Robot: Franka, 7 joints.
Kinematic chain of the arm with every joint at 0, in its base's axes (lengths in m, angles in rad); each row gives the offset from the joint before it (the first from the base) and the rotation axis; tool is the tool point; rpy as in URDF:
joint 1: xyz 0 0 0.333 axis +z
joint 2: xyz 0 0 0 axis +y
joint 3: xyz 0 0 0.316 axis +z
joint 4: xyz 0.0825 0 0 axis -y
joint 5: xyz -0.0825 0 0.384 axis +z
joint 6: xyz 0 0 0 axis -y
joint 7: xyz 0.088 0 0 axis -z
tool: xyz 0 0 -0.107 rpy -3.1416 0 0
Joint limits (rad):
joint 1: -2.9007..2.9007
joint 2: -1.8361..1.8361
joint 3: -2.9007..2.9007
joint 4: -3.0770..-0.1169
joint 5: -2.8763..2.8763
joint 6: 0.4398..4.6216
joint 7: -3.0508..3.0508
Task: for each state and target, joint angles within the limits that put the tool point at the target. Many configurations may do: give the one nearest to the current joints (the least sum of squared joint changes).
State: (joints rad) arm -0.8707 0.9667 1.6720 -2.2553 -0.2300 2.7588 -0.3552
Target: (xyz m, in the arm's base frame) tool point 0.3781 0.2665 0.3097
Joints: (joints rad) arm -1.0753 0.9603 1.5823 -2.5656 -0.2296 2.6762 -0.3552
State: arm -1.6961 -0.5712 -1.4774 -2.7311 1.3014 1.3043 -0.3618
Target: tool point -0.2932 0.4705 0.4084
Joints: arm -2.2732 -0.6643 -1.9522 -2.0590 1.4803 1.4606 -0.3618
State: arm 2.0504 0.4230 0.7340 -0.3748 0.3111 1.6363 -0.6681
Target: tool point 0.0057 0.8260 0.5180
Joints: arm 1.4145 1.0879 0.4777 -0.4173 0.2913 2.1966 -0.6681
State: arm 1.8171 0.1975 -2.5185 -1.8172 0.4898 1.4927 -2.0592
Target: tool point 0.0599 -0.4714 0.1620
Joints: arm 1.3681 -0.5220 -2.9007 -2.0716 0.3652 1.6451 -2.0592
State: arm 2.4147 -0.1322 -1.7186 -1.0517 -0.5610 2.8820 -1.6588
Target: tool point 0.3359 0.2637 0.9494
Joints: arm 2.3056 -0.2050 -1.5757 -1.2590 -0.8225 3.7871 -1.6588
